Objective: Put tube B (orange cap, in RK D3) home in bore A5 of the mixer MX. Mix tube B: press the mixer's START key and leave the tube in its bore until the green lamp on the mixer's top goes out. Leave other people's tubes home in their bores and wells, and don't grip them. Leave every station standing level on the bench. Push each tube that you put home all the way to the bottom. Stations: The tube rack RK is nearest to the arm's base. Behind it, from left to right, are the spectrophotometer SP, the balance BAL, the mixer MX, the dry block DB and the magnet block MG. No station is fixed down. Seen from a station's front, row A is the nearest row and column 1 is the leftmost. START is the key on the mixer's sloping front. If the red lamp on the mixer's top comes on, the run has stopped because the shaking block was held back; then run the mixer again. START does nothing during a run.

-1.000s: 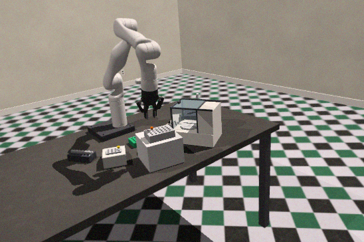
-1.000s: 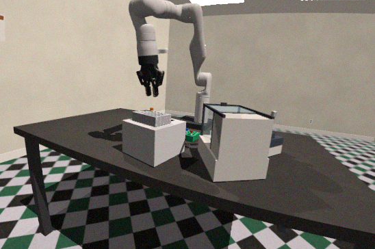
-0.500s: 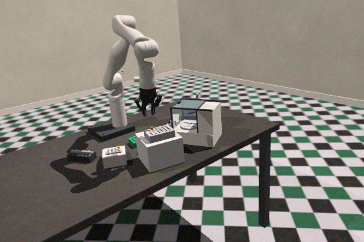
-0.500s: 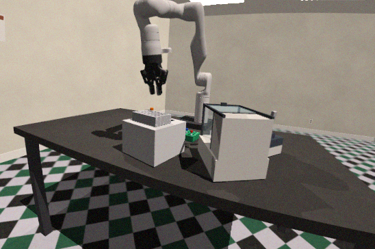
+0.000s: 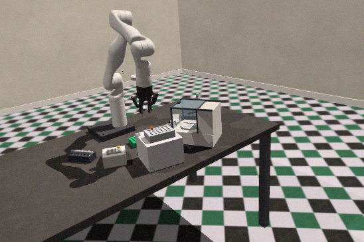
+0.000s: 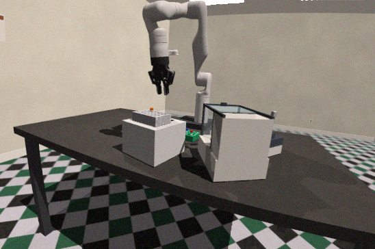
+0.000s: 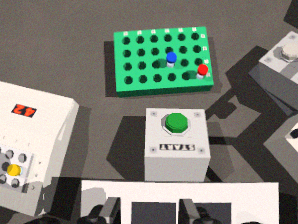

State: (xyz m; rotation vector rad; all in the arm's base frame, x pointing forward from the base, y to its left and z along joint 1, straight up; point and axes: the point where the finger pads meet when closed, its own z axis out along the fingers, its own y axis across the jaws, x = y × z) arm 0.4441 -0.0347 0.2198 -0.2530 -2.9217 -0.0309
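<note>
My hand is 80 mm past the START key, 40 mm to the right of it and 180 mm above it. The rest, counted from my hand: dry block: 90 mm behind, 160 mm to the right, 220 mm below; grey shaking block: 90 mm ahead, 10 mm to the left, 100 mm below; blue-capped tube: 170 mm behind, 50 mm to the left, 220 mm below.
</note>
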